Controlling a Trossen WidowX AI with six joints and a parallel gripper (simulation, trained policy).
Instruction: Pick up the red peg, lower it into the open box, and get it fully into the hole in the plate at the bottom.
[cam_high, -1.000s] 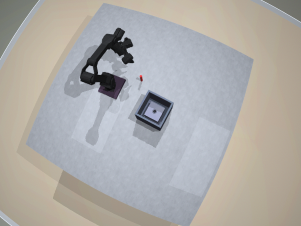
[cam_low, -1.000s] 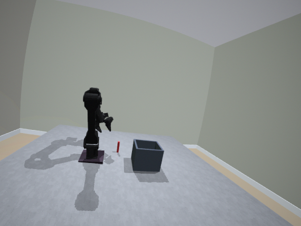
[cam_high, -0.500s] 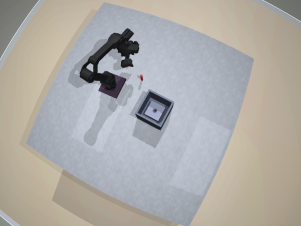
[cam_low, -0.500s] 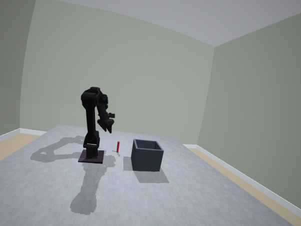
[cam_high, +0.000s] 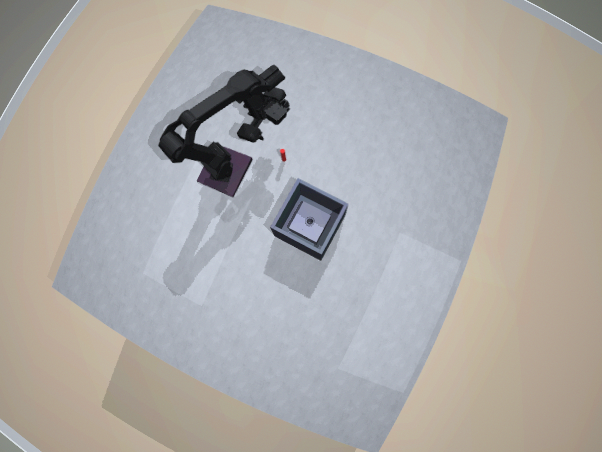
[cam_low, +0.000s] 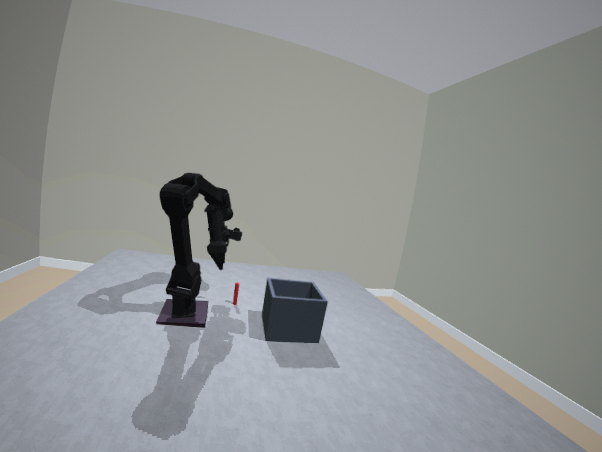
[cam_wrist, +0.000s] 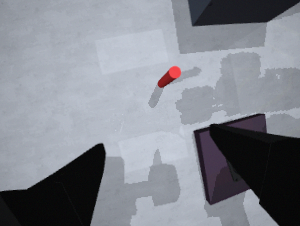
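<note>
Now: gripper tip 5 cm short of the red peg, 5 cm to the left of it and 8 cm above it. The rest, counted from my gripper tip: light grey plate (18 cm ahead, 24 cm to the right, 8 cm below).
</note>
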